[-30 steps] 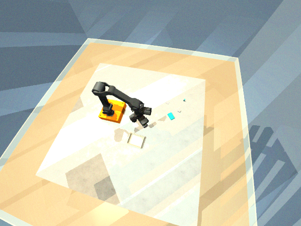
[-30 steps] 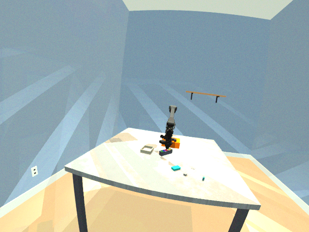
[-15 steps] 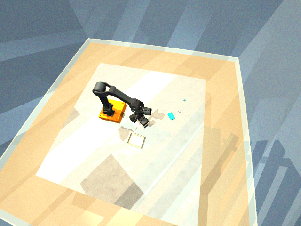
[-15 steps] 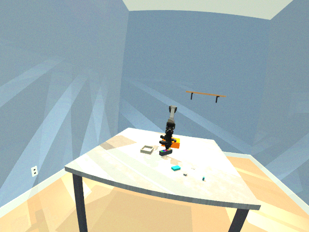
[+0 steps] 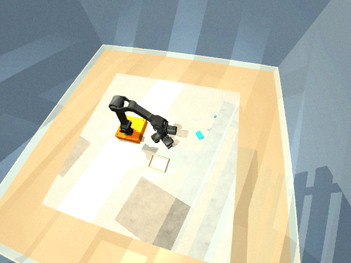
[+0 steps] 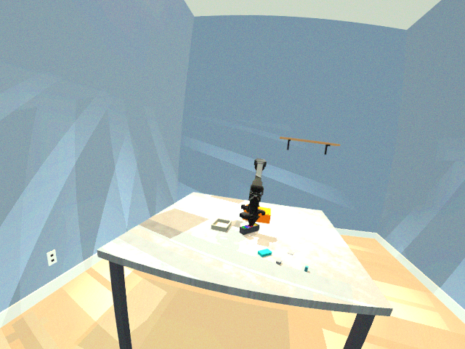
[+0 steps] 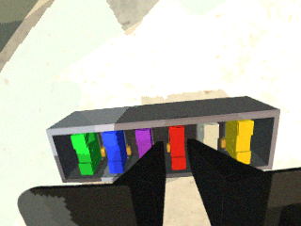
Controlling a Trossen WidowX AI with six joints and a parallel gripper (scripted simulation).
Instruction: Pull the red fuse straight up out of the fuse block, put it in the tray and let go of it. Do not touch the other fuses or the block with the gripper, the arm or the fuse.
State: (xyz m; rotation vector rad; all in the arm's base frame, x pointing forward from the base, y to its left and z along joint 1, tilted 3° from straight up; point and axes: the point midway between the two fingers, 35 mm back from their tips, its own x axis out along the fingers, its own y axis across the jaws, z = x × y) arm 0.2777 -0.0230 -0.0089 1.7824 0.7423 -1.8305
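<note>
My gripper tip is now 10 mm above the red fuse. From my gripper tip the other things lie so: grey piece 360 mm ahead, 120 mm to the left, 30 mm below; cyan block 280 mm ahead, 60 mm to the left, 30 mm below; pale square tray 190 mm to the right, 30 mm below, 20 mm behind.
</note>
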